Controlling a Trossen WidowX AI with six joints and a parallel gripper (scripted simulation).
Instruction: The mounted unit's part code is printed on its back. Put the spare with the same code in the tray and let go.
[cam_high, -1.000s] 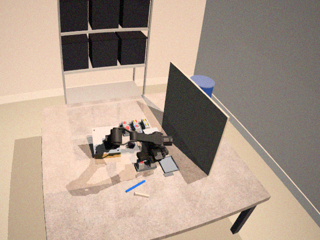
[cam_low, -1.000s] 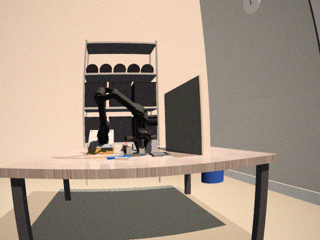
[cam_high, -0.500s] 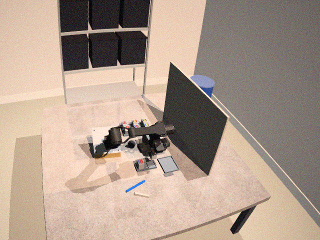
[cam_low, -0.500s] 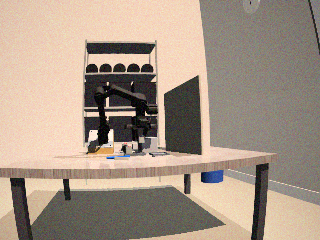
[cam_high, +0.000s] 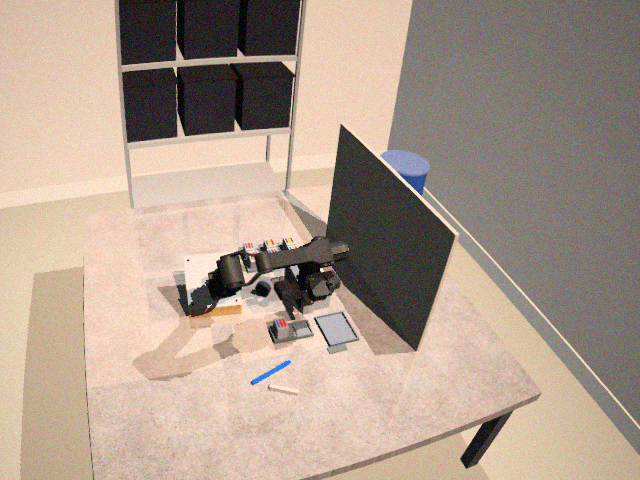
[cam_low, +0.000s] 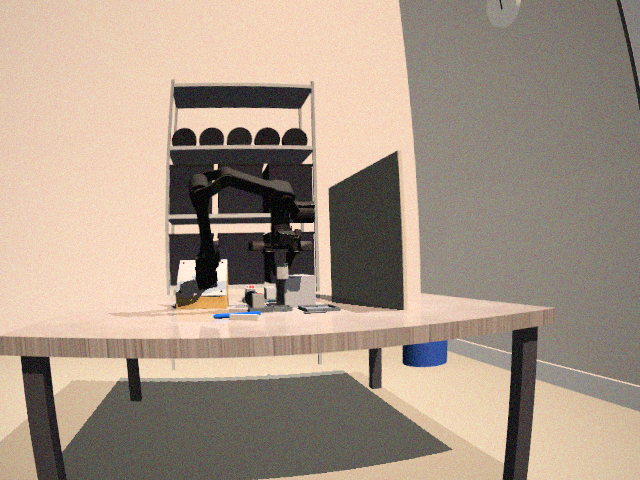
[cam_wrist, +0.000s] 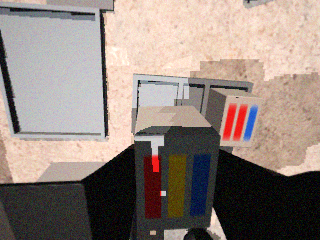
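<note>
Now: gripper tip 10 cm short of the flat grey tray, 3 cm to the left of it and 10 cm above it. Round my gripper tip: tall dark panel: 32 cm ahead, 13 cm to the left, 12 cm above; grey mounted unit: 8 cm ahead, 16 cm to the left, 5 cm below; low grey holder: 4 cm behind, 10 cm below.
</note>
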